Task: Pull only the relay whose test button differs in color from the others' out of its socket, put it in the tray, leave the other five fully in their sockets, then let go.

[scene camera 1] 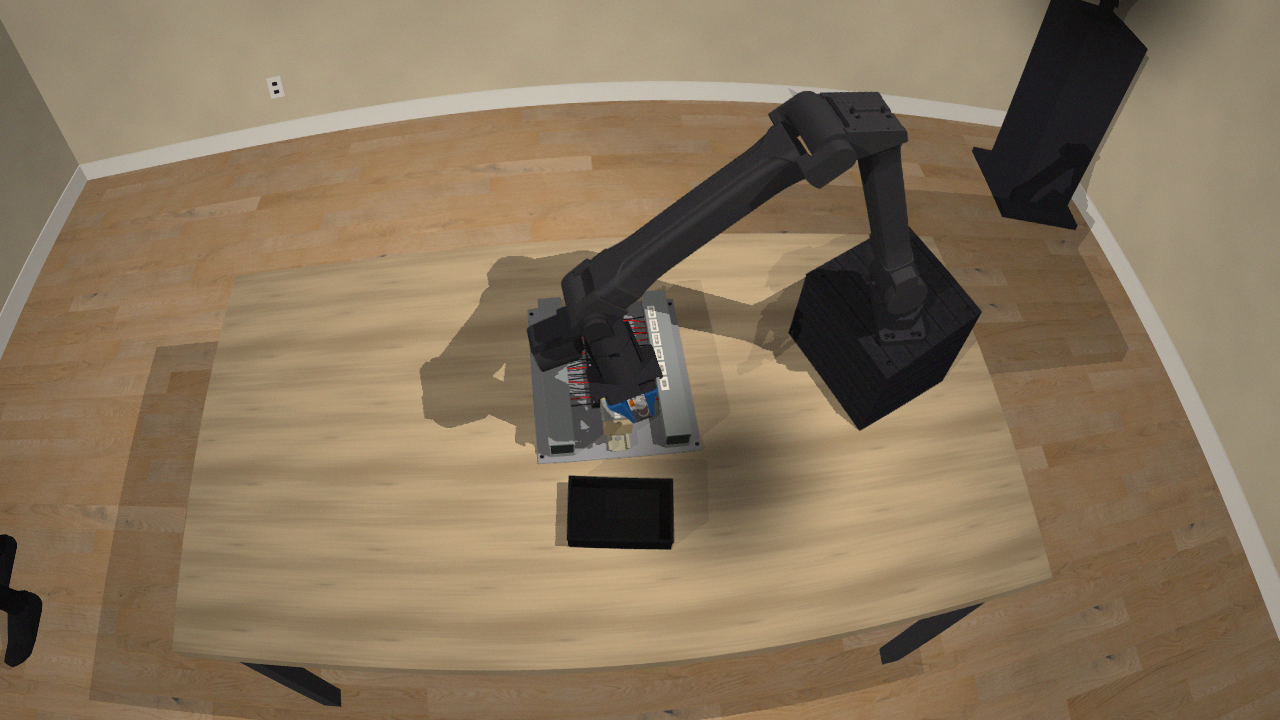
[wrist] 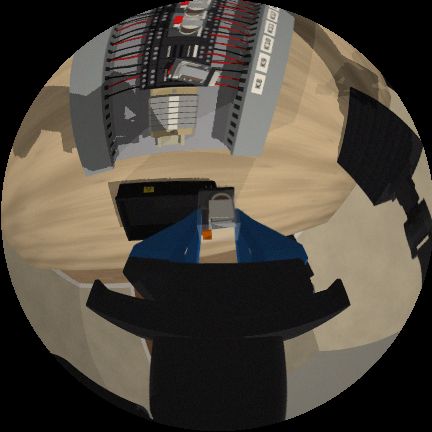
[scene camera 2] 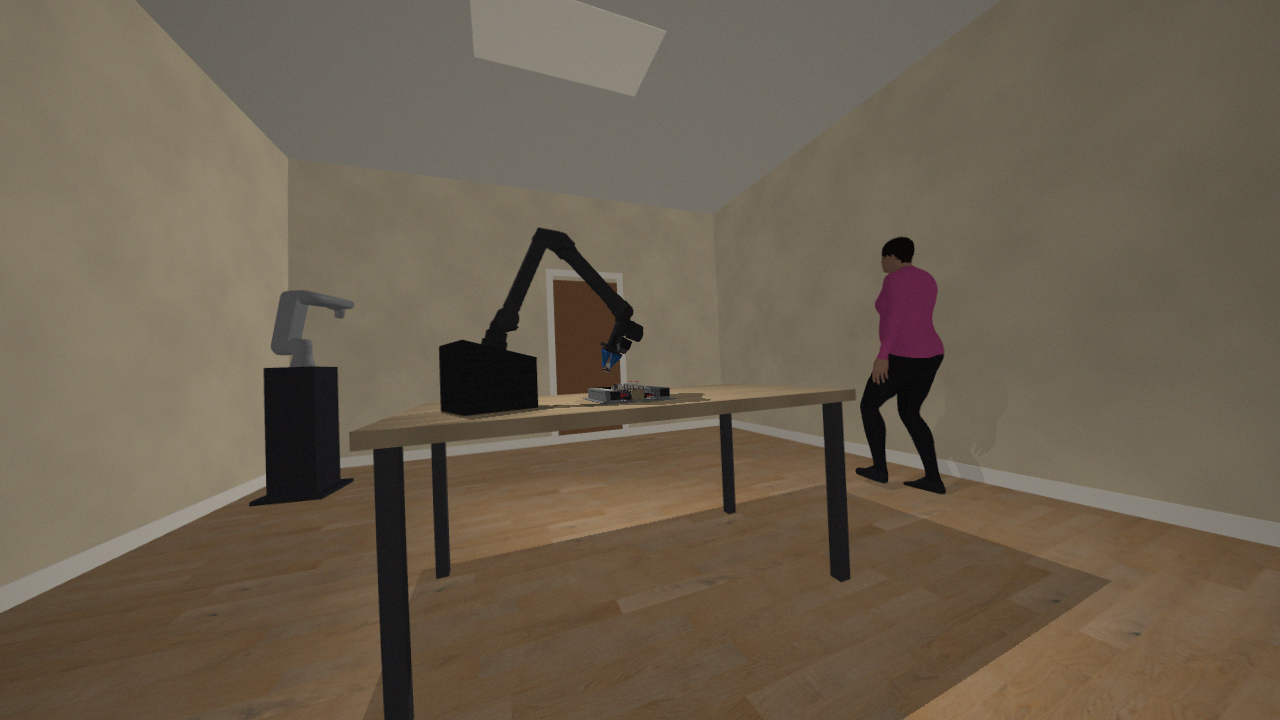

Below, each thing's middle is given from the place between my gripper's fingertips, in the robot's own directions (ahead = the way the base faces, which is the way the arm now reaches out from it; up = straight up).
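The grey panel (scene camera 1: 646, 439), it's 12 cm below my hand, then 15 cm to the right of it and 5 cm ahead of it.
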